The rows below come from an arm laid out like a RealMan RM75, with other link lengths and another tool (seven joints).
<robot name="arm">
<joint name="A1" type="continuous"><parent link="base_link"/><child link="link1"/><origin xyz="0.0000 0.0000 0.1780" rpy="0.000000 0.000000 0.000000"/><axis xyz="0 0 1"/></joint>
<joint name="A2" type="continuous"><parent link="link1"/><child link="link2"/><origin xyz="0.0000 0.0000 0.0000" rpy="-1.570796 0.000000 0.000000"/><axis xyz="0 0 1"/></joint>
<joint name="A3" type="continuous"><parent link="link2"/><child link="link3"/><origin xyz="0.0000 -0.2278 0.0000" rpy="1.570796 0.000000 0.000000"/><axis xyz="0 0 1"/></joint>
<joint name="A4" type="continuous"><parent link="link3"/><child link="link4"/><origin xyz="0.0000 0.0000 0.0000" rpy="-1.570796 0.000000 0.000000"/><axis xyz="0 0 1"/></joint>
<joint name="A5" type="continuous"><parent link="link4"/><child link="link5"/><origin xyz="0.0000 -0.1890 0.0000" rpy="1.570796 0.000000 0.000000"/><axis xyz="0 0 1"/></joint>
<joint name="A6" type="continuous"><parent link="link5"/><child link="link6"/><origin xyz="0.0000 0.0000 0.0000" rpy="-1.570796 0.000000 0.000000"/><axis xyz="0 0 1"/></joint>
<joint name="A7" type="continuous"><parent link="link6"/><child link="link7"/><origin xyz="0.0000 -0.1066 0.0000" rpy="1.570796 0.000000 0.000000"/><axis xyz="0 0 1"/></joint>
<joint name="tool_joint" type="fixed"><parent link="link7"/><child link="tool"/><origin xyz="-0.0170 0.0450 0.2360" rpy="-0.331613 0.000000 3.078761"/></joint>
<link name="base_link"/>
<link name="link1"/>
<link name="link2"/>
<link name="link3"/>
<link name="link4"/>
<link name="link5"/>
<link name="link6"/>
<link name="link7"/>
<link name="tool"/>
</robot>
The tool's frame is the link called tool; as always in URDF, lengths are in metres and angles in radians. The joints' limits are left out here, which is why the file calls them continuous.
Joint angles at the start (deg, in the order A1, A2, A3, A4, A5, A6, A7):
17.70 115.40 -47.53 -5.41 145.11 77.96 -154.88
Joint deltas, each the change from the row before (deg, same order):
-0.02 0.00 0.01 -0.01 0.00 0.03 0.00
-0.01 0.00 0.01 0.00 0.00 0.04 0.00
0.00 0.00 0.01 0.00 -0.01 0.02 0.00
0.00 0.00 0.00 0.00 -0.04 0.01 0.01
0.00 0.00 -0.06 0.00 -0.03 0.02 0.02
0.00 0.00 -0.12 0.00 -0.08 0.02 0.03
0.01 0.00 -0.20 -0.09 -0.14 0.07 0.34
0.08 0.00 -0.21 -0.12 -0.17 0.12 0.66
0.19 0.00 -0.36 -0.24 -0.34 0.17 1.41
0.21 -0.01 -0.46 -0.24 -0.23 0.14 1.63
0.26 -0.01 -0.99 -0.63 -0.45 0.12 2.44
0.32 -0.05 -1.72 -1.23 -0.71 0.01 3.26
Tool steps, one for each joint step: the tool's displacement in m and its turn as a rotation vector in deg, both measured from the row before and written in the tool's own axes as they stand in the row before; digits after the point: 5 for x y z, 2 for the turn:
0.00014 0.00013 -0.00007 -0.01 0.03 0.00
0.00019 0.00005 -0.00006 0.00 0.03 0.01
0.00011 -0.00003 -0.00003 0.01 0.02 0.01
-0.00003 -0.00022 -0.00011 0.04 -0.01 0.00
-0.00006 -0.00051 -0.00023 0.09 -0.01 0.00
-0.00029 -0.00108 -0.00049 0.19 -0.04 -0.02
0.00047 -0.00193 -0.00062 0.37 -0.05 0.23
0.00140 -0.00263 -0.00043 0.48 -0.05 0.55
0.00269 -0.00499 -0.00052 0.90 -0.17 1.18
0.00275 -0.00496 -0.00033 0.90 -0.27 1.38
0.00362 -0.00928 -0.00102 1.71 -0.44 1.84
0.00426 -0.01476 -0.00165 2.77 -0.65 2.09

